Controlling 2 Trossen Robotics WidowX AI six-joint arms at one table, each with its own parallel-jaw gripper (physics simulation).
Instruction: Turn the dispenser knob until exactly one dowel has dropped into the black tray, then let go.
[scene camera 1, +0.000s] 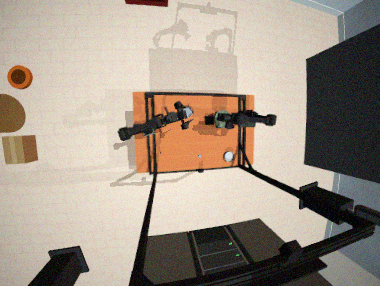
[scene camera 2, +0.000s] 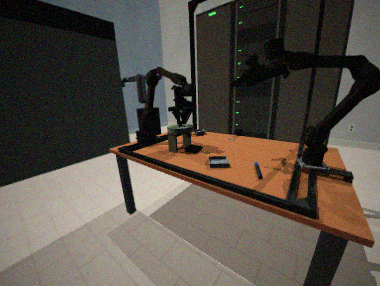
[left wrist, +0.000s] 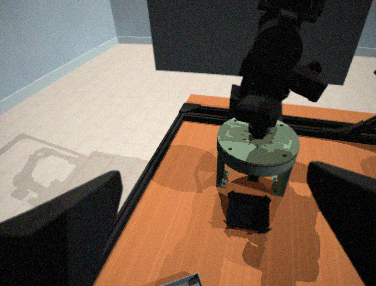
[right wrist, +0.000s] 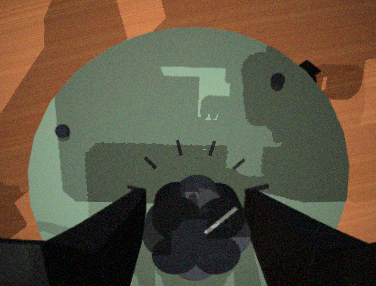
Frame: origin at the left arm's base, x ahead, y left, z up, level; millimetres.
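Where they show: left gripper, fingertip midpoint: (scene camera 1: 191, 112) (scene camera 2: 230, 85) (left wrist: 213, 175); right gripper, fingertip midpoint: (scene camera 2: 181, 123) (left wrist: 263, 132) (right wrist: 195, 198); left arm's base at its link origin: (scene camera 1: 148, 129) (scene camera 2: 312, 162); right arm's base at its link origin: (scene camera 1: 248, 115) (scene camera 2: 146, 131) (left wrist: 246, 94).
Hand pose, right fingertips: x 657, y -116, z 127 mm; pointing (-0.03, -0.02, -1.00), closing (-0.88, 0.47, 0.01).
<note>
Each offset is from my right fingertips to the top centre of the thing. "pt": to the spot under its first point. Level surfaces: height alone.
The green round dispenser @[12 mm down, 4 mm ahead, 8 mm left] (scene camera 1: 218, 116) (scene camera 2: 172, 142) (left wrist: 232, 145) (right wrist: 125, 100) stands on its legs on the table. My right gripper (scene camera 2: 181, 122) (right wrist: 195, 198) is shut on its dark lobed knob @[15 mm up, 4 mm ahead, 8 mm left] (right wrist: 195, 245), from above. The knob's white pointer line @[16 mm up, 7 mm back, 5 mm left] (right wrist: 221, 220) slants up to the right, roughly toward the rightmost visible tick mark @[pt 13 mm down, 27 mm back, 16 mm left] (right wrist: 257, 188). The black tray @[135 mm down, 82 mm back, 29 mm left] (scene camera 1: 209, 120) (scene camera 2: 193, 149) (left wrist: 248, 212) lies beside the dispenser's legs; its inside is too dark to show whether a dowel lies there. My left gripper (scene camera 1: 190, 117) (scene camera 2: 240, 80) (left wrist: 213, 175) is open and empty, high above the table.
A small open box @[139 mm down, 261 mm back, 163 mm left] (scene camera 2: 219, 162) (left wrist: 186, 282) and a blue-ended pen @[143 mm down, 440 mm back, 195 mm left] (scene camera 2: 258, 170) lie on the table @[159 mm down] (scene camera 2: 240, 150). A round pale dish @[127 mm down, 17 mm ahead, 383 mm right] (scene camera 1: 228, 156) and a small pale piece @[156 mm down, 272 mm back, 279 mm right] (scene camera 1: 200, 156) lie near one long edge. A black frame rail (scene camera 2: 220, 184) borders the table.
</note>
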